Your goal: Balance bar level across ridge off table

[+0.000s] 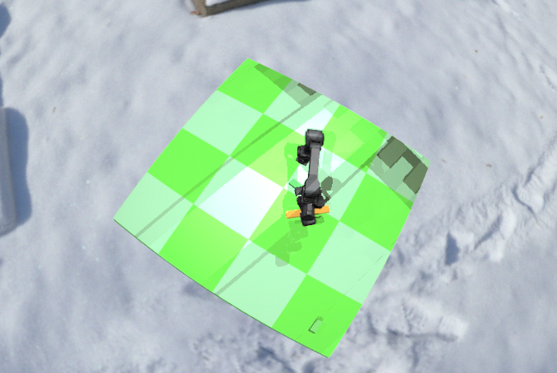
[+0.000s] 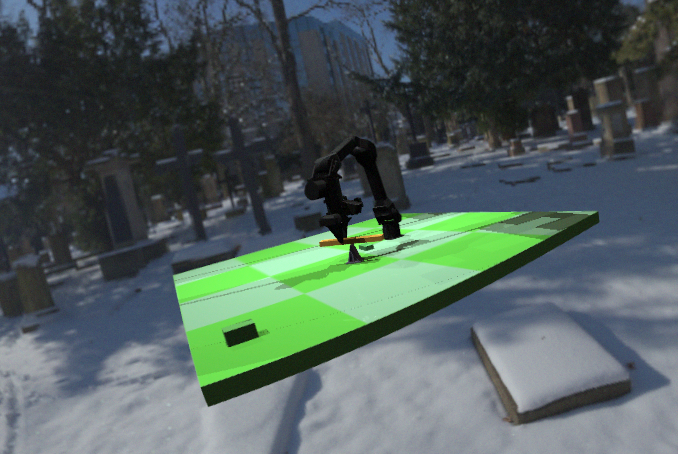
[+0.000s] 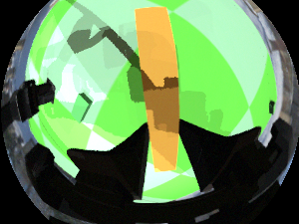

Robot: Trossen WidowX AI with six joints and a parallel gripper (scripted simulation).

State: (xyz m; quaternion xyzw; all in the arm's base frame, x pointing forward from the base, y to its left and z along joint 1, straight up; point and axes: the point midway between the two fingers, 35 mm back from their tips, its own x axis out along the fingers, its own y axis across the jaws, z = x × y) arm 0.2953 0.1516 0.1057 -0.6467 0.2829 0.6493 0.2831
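The orange bar is 2 cm behind my gripper tip and 2 cm to the left of it.
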